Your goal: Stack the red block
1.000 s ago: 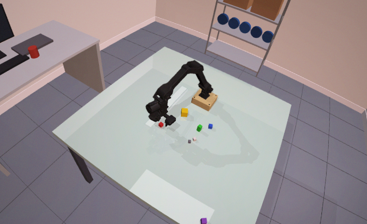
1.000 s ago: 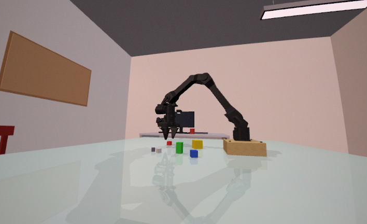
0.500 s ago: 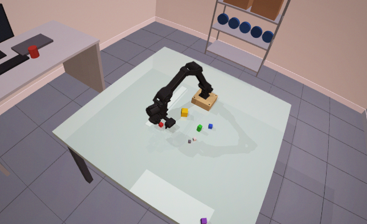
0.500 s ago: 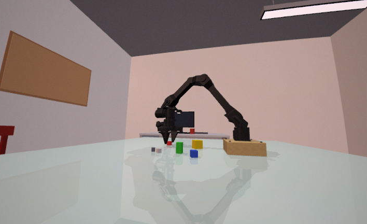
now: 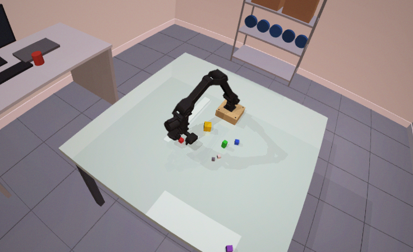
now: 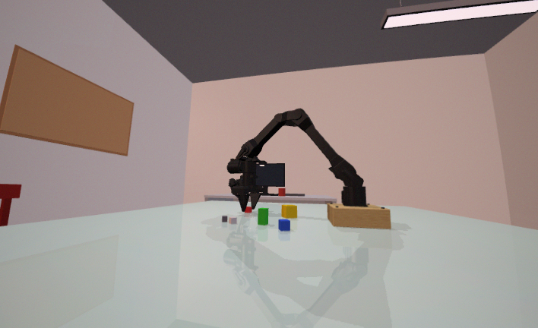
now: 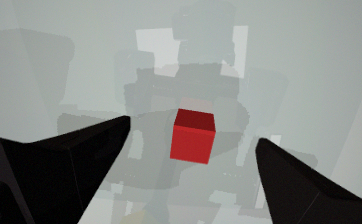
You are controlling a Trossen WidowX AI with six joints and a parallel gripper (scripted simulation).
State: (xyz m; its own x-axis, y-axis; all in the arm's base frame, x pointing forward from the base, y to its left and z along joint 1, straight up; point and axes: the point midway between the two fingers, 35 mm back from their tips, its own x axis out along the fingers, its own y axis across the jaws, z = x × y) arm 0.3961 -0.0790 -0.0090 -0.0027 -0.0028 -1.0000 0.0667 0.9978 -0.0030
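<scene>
My gripper tip is now 210 mm past the blue block and 260 mm to the right of it. From my gripper tip the other things lie so: red block right at my gripper tip; yellow block 180 mm behind, 60 mm to the left, 10 mm above; purple cube 340 mm ahead, 550 mm to the left.
</scene>
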